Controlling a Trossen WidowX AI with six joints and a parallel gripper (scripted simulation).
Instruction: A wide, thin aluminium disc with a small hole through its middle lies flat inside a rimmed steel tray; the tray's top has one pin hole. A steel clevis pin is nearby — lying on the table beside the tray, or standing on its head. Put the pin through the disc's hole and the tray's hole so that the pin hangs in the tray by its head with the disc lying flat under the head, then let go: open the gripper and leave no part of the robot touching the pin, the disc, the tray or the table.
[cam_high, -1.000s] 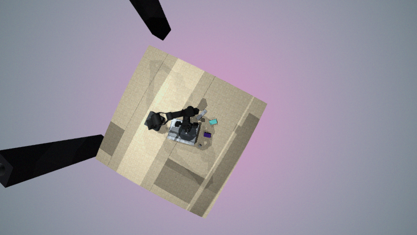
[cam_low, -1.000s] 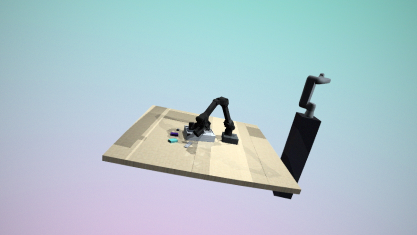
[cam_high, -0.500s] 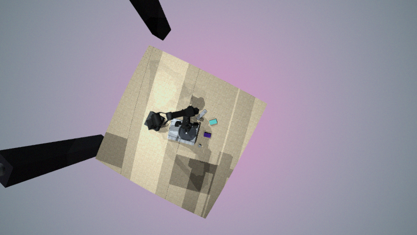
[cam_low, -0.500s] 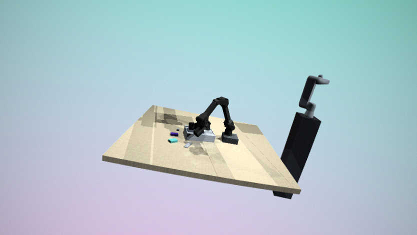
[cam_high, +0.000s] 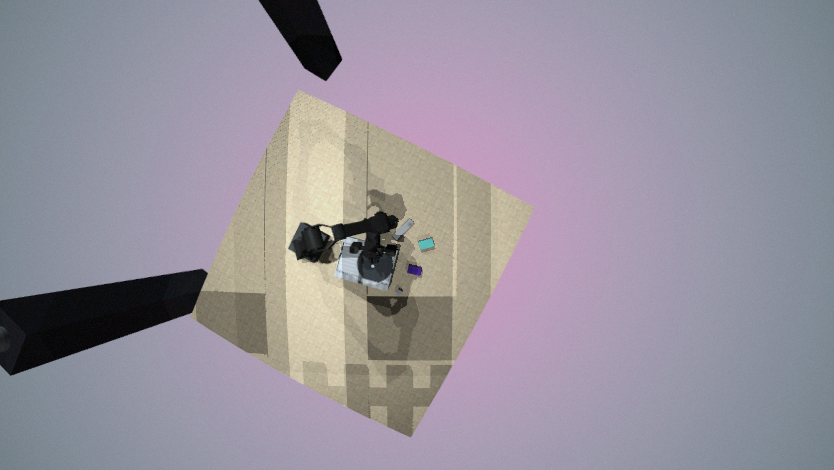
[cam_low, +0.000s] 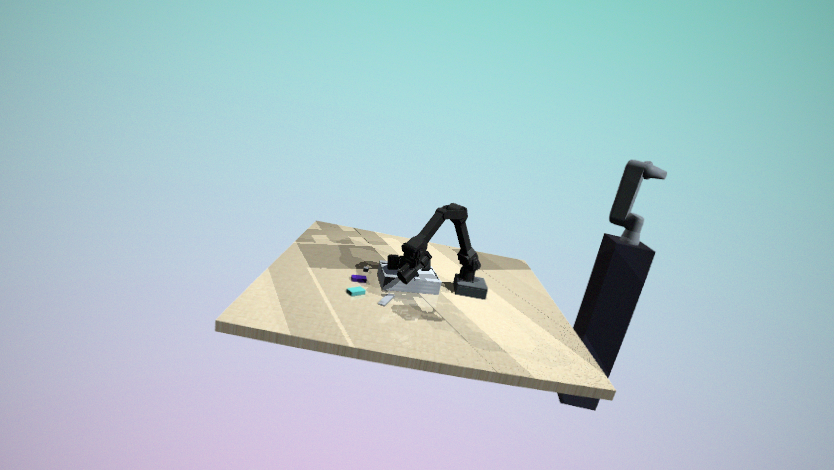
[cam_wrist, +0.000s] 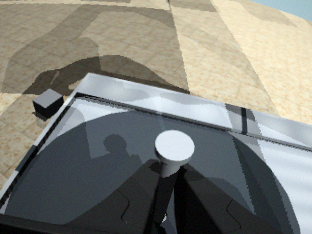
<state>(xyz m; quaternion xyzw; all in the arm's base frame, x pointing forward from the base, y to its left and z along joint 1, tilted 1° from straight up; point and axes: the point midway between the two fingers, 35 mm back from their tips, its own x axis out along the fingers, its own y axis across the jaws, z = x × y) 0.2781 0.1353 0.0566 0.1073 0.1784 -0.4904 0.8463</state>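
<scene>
The dark aluminium disc is 30 mm below my gripper tip. Round my gripper tip: steel clevis pin 10 mm below; then small grey piece 160 mm ahead, 80 mm below, 50 mm to the right; then steel tray 50 mm below, 40 mm behind, 20 mm to the right.
</scene>
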